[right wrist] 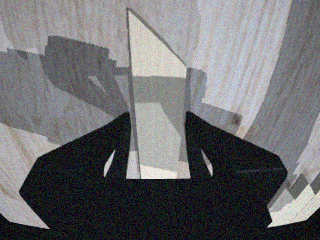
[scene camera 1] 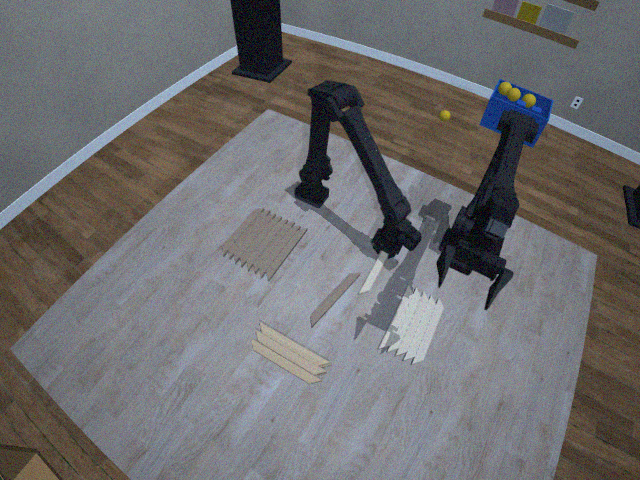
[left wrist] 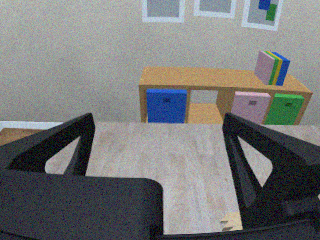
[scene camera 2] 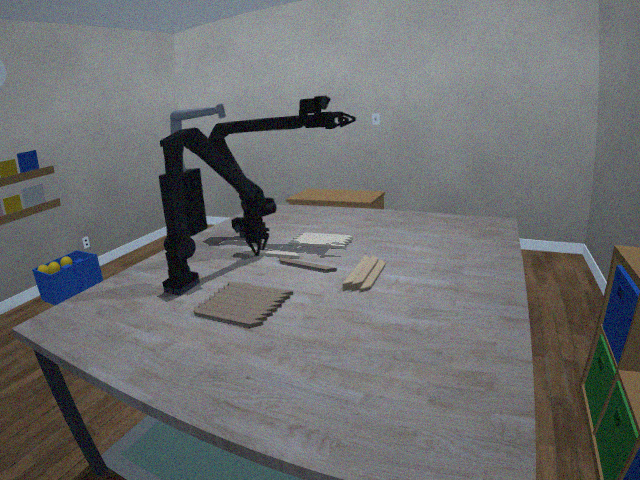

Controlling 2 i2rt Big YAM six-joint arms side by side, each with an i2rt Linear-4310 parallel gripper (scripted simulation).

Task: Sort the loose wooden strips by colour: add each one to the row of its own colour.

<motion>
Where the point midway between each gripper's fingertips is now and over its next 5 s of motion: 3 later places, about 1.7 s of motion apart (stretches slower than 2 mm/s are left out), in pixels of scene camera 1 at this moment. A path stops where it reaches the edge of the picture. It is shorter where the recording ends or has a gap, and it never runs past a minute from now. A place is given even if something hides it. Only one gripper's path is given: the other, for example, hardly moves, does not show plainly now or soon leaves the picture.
The left gripper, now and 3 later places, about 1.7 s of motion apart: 463,297; 462,298; 373,299; 378,262
</motion>
